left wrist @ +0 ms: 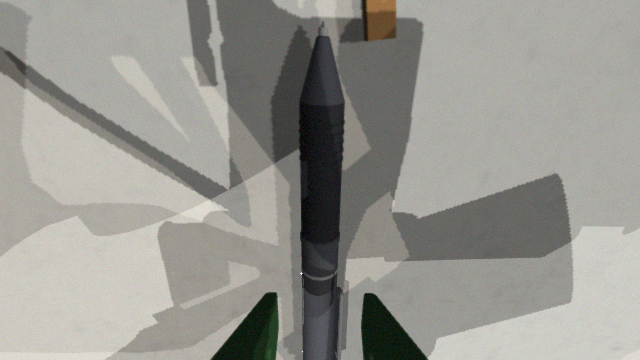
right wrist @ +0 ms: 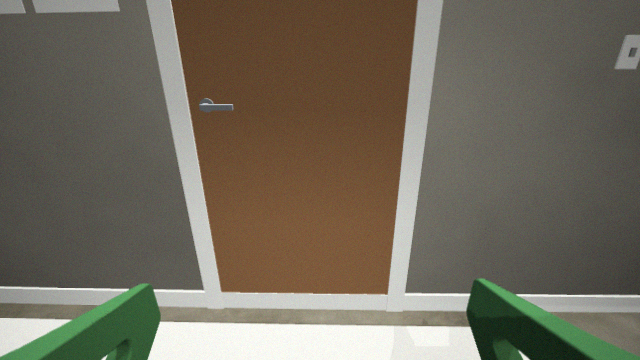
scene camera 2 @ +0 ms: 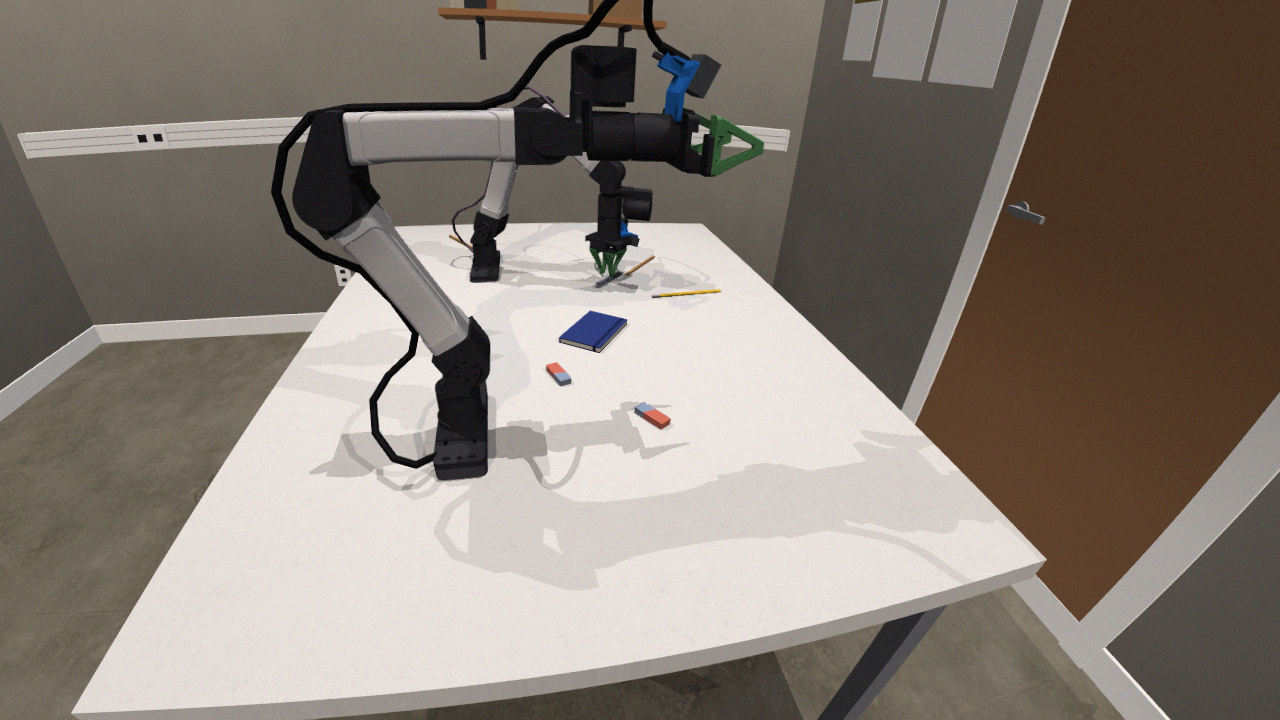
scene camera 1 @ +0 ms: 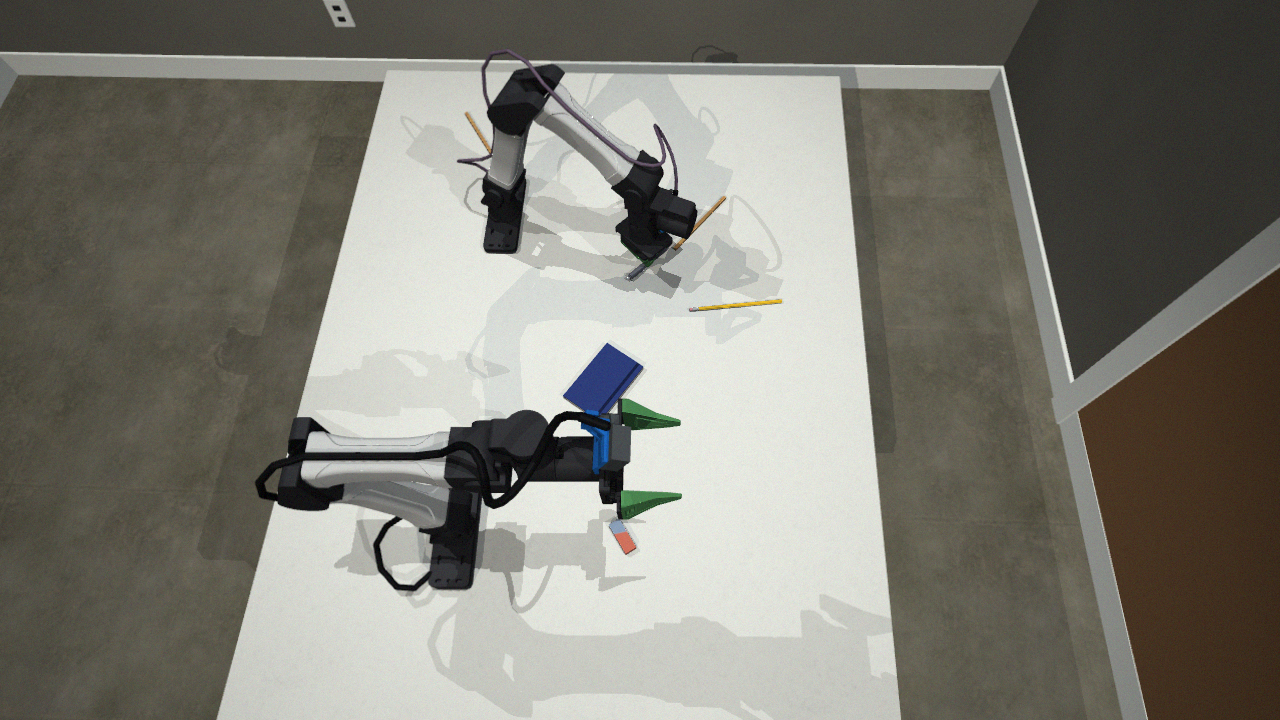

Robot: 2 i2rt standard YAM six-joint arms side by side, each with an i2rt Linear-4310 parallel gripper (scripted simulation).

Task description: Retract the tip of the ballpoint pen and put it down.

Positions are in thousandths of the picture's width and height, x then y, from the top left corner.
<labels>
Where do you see a blue notebook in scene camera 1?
At 475, 523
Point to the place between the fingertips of my right gripper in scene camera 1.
532, 637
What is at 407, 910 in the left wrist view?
My left gripper.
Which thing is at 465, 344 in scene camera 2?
My left gripper.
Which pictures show my right gripper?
The right wrist view, scene camera 2 and scene camera 1 only.
</labels>
